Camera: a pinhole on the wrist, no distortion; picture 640 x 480 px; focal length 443.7 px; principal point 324.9 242.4 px. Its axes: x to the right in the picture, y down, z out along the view. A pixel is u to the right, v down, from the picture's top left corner.
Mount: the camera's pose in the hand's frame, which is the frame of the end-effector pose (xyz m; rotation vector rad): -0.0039 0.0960 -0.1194 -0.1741 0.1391 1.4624
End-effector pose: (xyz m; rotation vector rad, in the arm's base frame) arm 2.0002 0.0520 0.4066 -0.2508 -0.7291 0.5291
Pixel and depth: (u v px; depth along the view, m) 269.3 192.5 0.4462
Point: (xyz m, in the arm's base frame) 1.7474 0.1892 0.6154
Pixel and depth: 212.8 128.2 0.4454
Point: 1.7978 0.1693 0.6819
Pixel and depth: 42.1 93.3 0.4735
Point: 1.8348 0.0308 0.8162
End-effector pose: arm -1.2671 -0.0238 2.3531 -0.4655 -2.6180 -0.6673
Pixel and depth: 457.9 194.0 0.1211
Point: -1.2121 0.1031 2.4232
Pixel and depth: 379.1 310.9 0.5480
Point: -1.1947 0.3956 2.0962
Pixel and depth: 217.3 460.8 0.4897
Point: -1.1085 0.1978 1.9706
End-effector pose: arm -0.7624 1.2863 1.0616 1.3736 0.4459 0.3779
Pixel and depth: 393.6 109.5 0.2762
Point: -0.6195 1.2330 1.2577
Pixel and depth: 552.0 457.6 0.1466
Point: -0.8175 1.2787 1.2713
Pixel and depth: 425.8 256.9 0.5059
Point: -0.5938 1.0300 1.4189
